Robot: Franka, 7 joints.
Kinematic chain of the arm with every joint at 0, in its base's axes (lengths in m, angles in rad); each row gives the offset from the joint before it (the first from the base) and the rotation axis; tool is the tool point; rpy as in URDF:
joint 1: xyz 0 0 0.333 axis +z
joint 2: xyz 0 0 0 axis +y
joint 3: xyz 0 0 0.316 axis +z
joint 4: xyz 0.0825 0 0 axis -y
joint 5: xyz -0.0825 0 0.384 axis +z
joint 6: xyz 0 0 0 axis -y
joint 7: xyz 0.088 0 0 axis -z
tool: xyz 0 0 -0.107 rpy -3.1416 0 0
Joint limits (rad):
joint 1: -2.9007..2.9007
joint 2: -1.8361..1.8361
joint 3: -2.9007..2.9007
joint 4: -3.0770..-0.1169
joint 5: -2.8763..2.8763
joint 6: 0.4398..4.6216
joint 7: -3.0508..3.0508
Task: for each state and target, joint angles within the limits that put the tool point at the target. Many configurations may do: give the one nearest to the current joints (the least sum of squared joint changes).
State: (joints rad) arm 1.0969 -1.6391 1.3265 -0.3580 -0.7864 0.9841 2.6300
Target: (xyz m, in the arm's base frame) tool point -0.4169 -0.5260 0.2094
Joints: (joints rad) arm 1.2646 -1.8361 1.6972 -0.3490 -0.5882 0.6582 2.6300
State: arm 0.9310 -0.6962 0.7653 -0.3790 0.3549 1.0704 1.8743
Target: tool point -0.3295 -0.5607 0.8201
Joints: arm 1.2642 -1.0350 0.7819 -0.1710 0.3902 1.7067 1.8743
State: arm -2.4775 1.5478 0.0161 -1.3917 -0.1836 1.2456 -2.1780
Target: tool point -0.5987 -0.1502 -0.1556
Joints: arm -2.7435 1.6436 -0.1623 -0.8476 -0.2513 1.8031 -2.1780
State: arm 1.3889 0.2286 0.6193 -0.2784 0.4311 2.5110 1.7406
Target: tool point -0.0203 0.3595 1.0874
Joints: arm 1.4038 0.3441 0.6137 -0.1169 0.4185 2.0630 1.7406
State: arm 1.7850 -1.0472 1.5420 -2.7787 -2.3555 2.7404 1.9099
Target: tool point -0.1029 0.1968 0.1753
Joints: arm 1.1461 -1.0962 1.8489 -3.0464 -2.3125 2.7180 1.9099
